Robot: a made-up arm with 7 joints. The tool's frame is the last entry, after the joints.
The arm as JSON. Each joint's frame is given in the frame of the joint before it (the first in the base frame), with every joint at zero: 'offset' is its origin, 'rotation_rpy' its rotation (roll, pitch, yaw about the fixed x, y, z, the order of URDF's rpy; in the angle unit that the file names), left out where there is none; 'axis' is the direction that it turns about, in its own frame. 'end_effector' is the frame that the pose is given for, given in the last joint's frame.
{
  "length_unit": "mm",
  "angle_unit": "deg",
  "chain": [
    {
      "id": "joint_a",
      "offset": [
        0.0,
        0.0,
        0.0
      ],
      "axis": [
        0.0,
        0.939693,
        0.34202
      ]
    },
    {
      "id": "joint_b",
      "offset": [
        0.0,
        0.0,
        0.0
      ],
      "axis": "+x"
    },
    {
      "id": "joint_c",
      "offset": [
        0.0,
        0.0,
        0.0
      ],
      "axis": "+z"
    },
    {
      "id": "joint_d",
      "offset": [
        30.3,
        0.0,
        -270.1
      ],
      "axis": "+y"
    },
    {
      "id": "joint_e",
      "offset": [
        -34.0,
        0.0,
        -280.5
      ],
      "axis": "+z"
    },
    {
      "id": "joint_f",
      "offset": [
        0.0,
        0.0,
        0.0
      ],
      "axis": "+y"
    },
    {
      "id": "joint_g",
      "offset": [
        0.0,
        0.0,
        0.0
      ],
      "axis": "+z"
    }
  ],
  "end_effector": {
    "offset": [
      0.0,
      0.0,
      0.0
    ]
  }
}
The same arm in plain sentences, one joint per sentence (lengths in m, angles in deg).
The arm has seven revolute joints in a row. What follows holds with every joint at zero, and every direction is one of the base frame's.
The first joint sits at the same point as the base frame's origin and turns about the direction (0, 0.9397, 0.342).
The second joint sits at the same point as the first joint and turns about +x.
The third joint sits at the same point as the second joint and turns about +z.
The fourth joint sits 0.0303 m along +x and 0.2701 m along -z from the third joint and turns about +y.
The fifth joint sits 0.034 m along -x and 0.2805 m along -z from the fourth joint and turns about +z.
The sixth joint sits at the same point as the fifth joint and turns about +y.
The seventh joint sits at the same point as the sixth joint and turns about +z.
The tool frame, which is the frame that the pose is given for, sits at the same point as the seventh joint; its axes are parallel to the base frame's.

